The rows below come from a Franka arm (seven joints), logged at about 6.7 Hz.
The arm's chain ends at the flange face. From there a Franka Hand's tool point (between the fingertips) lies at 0.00 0.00 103.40 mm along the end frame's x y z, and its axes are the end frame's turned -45 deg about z.
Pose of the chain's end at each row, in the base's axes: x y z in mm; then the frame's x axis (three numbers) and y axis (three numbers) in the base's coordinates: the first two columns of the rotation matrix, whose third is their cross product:
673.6 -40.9 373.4 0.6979 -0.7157 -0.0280 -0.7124 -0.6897 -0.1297
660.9 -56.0 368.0 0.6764 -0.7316 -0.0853 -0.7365 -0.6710 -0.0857
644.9 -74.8 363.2 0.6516 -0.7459 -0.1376 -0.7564 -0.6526 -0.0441
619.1 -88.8 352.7 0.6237 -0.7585 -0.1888 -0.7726 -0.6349 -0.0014
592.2 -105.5 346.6 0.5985 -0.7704 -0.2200 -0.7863 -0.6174 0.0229
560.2 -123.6 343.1 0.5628 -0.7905 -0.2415 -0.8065 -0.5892 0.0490
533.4 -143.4 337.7 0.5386 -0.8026 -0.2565 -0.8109 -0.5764 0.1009
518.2 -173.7 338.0 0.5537 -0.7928 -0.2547 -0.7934 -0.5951 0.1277
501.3 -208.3 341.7 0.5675 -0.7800 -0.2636 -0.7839 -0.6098 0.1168
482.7 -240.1 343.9 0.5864 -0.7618 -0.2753 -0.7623 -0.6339 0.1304
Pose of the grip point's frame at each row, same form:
681.2 -29.5 270.9 0.9972 -0.0184 0.0719 -0.0103 -0.9938 -0.1115
661.5 -43.5 265.4 0.9991 -0.0429 0.0003 -0.0425 -0.9918 -0.1209
639.0 -61.1 260.9 0.9956 -0.0660 -0.0661 -0.0741 -0.9889 -0.1285
606.8 -73.6 251.2 0.9873 -0.0874 -0.1325 -0.1053 -0.9853 -0.1345
576.3 -89.0 245.8 0.9792 -0.1082 -0.1718 -0.1328 -0.9813 -0.1394
541.5 -106.3 242.9 0.9682 -0.1423 -0.2054 -0.1723 -0.9756 -0.1361
509.7 -127.5 238.3 0.9542 -0.1599 -0.2527 -0.1925 -0.9751 -0.1100
492.1 -160.1 238.9 0.9525 -0.1398 -0.2704 -0.1695 -0.9814 -0.0898
475.3 -193.8 242.7 0.9556 -0.1203 -0.2690 -0.1530 -0.9827 -0.1038
454.4 -226.3 245.4 0.9537 -0.0904 -0.2869 -0.1244 -0.9869 -0.1025

